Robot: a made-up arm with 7 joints.
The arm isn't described. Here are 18 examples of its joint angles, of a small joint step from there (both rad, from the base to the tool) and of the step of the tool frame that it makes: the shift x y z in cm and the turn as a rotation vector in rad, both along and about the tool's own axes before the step.
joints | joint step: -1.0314 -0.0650 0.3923 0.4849 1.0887 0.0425 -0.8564 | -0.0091 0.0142 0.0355 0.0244 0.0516 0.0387 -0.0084
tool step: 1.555 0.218 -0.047 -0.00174 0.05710 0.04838
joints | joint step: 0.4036 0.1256 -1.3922 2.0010 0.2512 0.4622 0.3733 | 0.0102 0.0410 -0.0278 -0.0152 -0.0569 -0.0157 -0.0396
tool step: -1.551 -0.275 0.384 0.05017 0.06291 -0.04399
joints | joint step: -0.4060 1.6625 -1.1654 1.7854 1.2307 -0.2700 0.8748 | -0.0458 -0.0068 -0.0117 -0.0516 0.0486 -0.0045 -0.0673
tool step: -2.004 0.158 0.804 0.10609 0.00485 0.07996
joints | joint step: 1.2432 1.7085 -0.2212 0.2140 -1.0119 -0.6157 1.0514 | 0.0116 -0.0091 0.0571 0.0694 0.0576 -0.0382 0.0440
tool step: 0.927 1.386 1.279 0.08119 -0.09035 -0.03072
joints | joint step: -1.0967 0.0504 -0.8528 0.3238 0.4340 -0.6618 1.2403 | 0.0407 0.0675 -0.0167 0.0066 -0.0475 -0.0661 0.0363
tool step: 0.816 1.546 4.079 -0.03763 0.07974 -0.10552
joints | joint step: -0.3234 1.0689 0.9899 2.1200 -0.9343 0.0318 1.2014 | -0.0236 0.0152 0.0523 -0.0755 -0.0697 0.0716 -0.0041
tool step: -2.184 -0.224 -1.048 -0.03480 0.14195 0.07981
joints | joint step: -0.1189 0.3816 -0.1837 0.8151 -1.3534 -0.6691 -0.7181 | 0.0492 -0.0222 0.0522 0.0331 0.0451 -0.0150 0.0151
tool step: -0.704 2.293 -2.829 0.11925 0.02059 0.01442
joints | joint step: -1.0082 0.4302 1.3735 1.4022 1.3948 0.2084 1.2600 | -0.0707 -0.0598 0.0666 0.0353 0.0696 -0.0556 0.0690
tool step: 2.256 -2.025 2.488 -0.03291 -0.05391 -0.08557
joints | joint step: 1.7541 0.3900 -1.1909 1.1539 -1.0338 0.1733 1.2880 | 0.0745 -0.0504 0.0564 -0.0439 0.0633 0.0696 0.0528
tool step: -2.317 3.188 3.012 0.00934 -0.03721 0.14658
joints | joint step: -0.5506 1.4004 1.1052 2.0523 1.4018 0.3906 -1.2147 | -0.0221 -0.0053 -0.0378 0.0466 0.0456 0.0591 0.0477
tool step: -1.281 -0.797 1.366 -0.12094 0.08355 -0.08000
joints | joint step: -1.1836 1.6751 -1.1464 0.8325 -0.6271 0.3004 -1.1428 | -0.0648 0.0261 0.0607 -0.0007 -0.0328 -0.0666 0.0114
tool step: -1.401 0.080 -0.056 -0.00316 -0.06241 0.01979
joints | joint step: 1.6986 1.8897 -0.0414 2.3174 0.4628 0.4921 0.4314 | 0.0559 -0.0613 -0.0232 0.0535 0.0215 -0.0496 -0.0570
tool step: 1.069 -0.907 0.595 0.07191 -0.12898 0.00763
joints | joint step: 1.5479 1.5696 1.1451 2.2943 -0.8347 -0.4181 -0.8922 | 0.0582 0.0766 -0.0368 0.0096 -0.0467 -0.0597 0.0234
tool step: -0.508 -0.270 -1.912 -0.01218 -0.15240 0.02460
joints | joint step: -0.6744 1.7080 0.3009 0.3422 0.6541 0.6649 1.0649 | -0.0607 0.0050 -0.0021 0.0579 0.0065 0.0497 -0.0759
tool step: 1.144 -1.670 -1.219 0.06489 0.07033 -0.03226
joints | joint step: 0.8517 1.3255 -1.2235 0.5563 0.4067 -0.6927 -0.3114 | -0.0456 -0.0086 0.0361 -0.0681 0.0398 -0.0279 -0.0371
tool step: -1.556 0.311 1.264 0.07199 0.04221 0.00903
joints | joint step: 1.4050 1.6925 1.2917 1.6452 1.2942 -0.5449 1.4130 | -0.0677 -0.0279 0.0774 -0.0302 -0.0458 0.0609 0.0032
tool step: -0.039 -0.716 1.649 0.02972 0.06589 0.05732
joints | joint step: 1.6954 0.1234 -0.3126 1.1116 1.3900 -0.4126 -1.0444 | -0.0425 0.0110 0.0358 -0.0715 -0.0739 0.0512 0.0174
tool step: 0.509 3.169 -2.867 0.06997 -0.05855 -0.09363
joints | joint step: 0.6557 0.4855 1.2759 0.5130 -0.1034 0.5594 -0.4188 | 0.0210 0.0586 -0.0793 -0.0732 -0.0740 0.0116 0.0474
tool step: 1.581 -0.693 0.305 -0.00079 -0.03306 -0.12890
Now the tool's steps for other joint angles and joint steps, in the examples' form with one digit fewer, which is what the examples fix.
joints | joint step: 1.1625 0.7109 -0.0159 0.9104 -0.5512 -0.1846 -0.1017 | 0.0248 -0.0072 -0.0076 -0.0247 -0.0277 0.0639 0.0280
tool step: 0.14 -0.06 -0.48 -0.0316 0.0683 -0.0228
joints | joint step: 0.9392 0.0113 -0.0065 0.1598 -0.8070 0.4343 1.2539 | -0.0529 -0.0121 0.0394 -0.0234 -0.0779 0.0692 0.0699
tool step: -2.20 -0.43 -3.22 -0.1072 0.0908 0.0942
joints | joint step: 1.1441 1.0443 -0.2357 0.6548 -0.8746 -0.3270 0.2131 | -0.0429 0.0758 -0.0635 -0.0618 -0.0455 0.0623 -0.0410
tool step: -3.61 -1.99 1.78 -0.0862 0.1458 -0.1104
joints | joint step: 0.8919 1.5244 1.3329 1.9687 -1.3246 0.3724 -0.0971 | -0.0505 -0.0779 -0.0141 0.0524 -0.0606 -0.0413 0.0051
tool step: 1.06 0.06 2.73 -0.0308 -0.0901 -0.0231
